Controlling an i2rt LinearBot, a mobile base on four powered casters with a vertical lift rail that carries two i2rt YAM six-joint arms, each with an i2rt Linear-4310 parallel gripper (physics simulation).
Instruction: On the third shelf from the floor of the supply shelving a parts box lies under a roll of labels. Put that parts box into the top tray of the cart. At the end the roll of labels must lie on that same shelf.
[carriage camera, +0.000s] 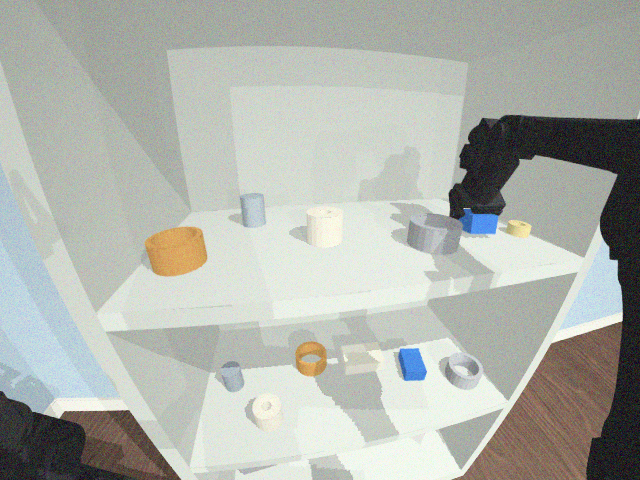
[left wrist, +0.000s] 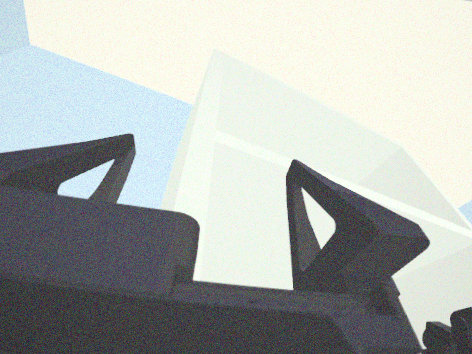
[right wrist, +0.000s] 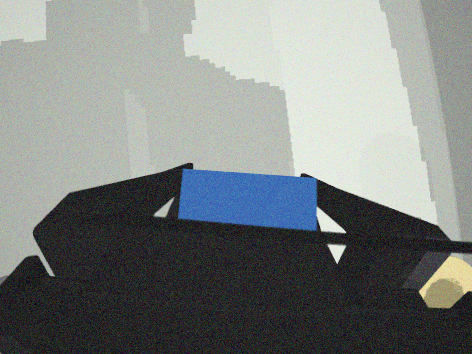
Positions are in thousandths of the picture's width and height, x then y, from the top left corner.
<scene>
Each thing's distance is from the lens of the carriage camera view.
my right gripper (carriage camera: 723, 459): 0.68 m
grey-blue cylinder (carriage camera: 395, 426): 0.58 m
</scene>
